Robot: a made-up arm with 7 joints. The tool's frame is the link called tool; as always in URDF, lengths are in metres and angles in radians.
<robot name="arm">
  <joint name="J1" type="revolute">
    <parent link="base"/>
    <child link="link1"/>
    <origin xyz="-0.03 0.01 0.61" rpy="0 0 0"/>
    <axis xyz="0 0 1"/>
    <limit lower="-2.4" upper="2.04"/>
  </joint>
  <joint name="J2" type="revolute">
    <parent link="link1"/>
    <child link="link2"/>
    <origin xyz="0 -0.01 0.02" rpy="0 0 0"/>
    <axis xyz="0 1 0"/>
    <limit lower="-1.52" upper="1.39"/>
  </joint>
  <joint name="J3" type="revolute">
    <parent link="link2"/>
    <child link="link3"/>
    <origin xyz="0 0.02 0.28" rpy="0 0 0"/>
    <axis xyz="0 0 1"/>
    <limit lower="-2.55" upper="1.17"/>
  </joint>
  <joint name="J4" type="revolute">
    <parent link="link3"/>
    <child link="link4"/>
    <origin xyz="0.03 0.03 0.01" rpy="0 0 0"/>
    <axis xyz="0 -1 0"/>
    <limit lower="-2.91" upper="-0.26"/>
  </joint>
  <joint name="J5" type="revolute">
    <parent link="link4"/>
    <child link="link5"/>
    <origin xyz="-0.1 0.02 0.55" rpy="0 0 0"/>
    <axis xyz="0 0 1"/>
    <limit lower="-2.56" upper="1"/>
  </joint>
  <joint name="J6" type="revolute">
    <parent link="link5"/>
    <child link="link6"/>
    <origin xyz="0 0 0.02" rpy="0 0 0"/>
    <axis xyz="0 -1 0"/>
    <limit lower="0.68" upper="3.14"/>
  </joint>
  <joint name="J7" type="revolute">
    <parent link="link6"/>
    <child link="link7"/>
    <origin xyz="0.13 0.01 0" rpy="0 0 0"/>
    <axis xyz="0 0 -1"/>
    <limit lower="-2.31" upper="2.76"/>
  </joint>
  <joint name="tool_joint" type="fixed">
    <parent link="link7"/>
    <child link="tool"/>
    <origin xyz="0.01 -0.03 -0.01" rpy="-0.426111 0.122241 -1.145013"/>
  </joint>
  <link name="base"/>
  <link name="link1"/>
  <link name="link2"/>
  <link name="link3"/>
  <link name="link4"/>
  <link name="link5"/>
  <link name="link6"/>
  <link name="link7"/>
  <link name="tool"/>
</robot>
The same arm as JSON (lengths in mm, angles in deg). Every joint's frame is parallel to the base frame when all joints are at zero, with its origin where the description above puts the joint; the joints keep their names.
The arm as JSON. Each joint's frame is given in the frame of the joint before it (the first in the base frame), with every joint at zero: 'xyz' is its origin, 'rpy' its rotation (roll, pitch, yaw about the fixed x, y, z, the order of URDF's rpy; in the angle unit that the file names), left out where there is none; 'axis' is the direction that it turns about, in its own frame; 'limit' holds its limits. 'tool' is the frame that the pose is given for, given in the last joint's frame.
{"units": {"length": "mm", "angle": "deg"}, "joints": [
  {"name": "J1", "type": "revolute", "origin": {"xyz": [-30.0, 10.0, 610.0]}, "axis": [0.0, 0.0, 1.0], "limit": {"lower": -137.51, "upper": 116.88}},
  {"name": "J2", "type": "revolute", "origin": {"xyz": [0.0, -10.0, 20.0]}, "axis": [0.0, 1.0, 0.0], "limit": {"lower": -87.09, "upper": 79.64}},
  {"name": "J3", "type": "revolute", "origin": {"xyz": [0.0, 20.0, 280.0]}, "axis": [0.0, 0.0, 1.0], "limit": {"lower": -146.1, "upper": 67.04}},
  {"name": "J4", "type": "revolute", "origin": {"xyz": [30.0, 30.0, 10.0]}, "axis": [0.0, -1.0, 0.0], "limit": {"lower": -166.73, "upper": -14.9}},
  {"name": "J5", "type": "revolute", "origin": {"xyz": [-100.0, 20.0, 550.0]}, "axis": [0.0, 0.0, 1.0], "limit": {"lower": -146.68, "upper": 57.3}},
  {"name": "J6", "type": "revolute", "origin": {"xyz": [0.0, 0.0, 20.0]}, "axis": [0.0, -1.0, 0.0], "limit": {"lower": 38.96, "upper": 179.91}},
  {"name": "J7", "type": "revolute", "origin": {"xyz": [130.0, 10.0, 0.0]}, "axis": [0.0, 0.0, -1.0], "limit": {"lower": -132.35, "upper": 158.14}}
], "tool": {"origin": {"xyz": [10.0, -30.0, -10.0], "rpy": [-24.41, 7.0, -65.6]}}}

